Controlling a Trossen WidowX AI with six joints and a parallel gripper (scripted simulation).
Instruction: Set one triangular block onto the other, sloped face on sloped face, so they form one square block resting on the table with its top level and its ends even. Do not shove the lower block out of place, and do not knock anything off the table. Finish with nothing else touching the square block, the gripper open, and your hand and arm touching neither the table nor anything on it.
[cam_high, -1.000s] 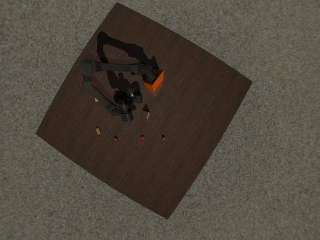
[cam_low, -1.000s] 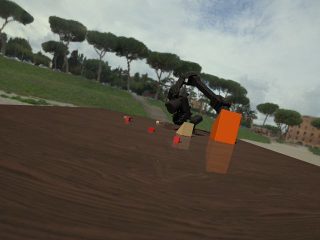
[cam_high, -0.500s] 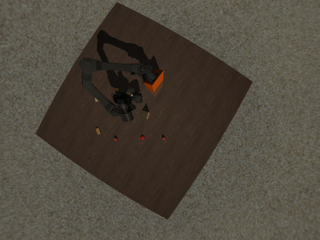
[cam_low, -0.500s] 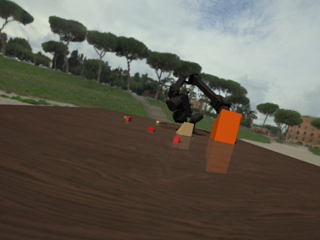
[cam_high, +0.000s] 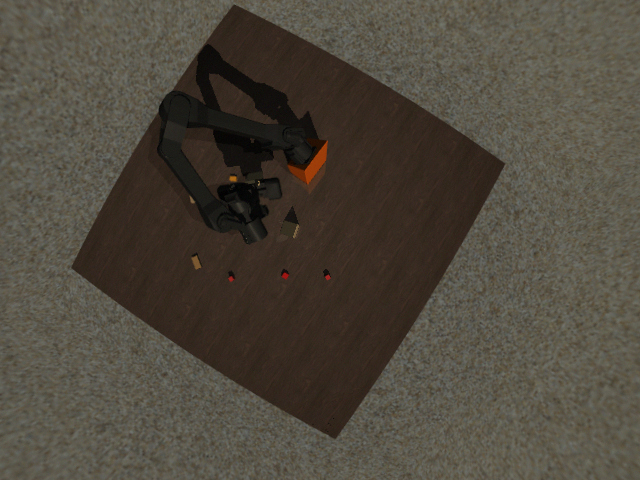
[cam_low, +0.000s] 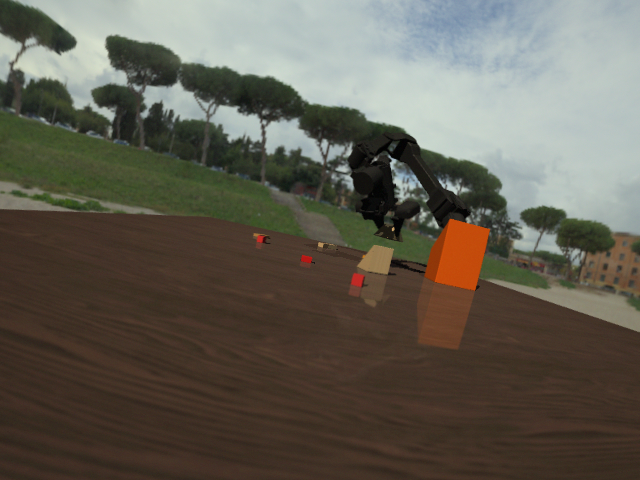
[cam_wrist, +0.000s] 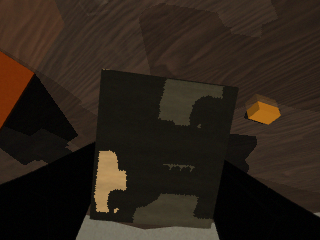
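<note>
Right now the tan triangular block is 90 mm ahead of my gripper tip, 170 mm to the left of it and 80 mm below it.
</note>
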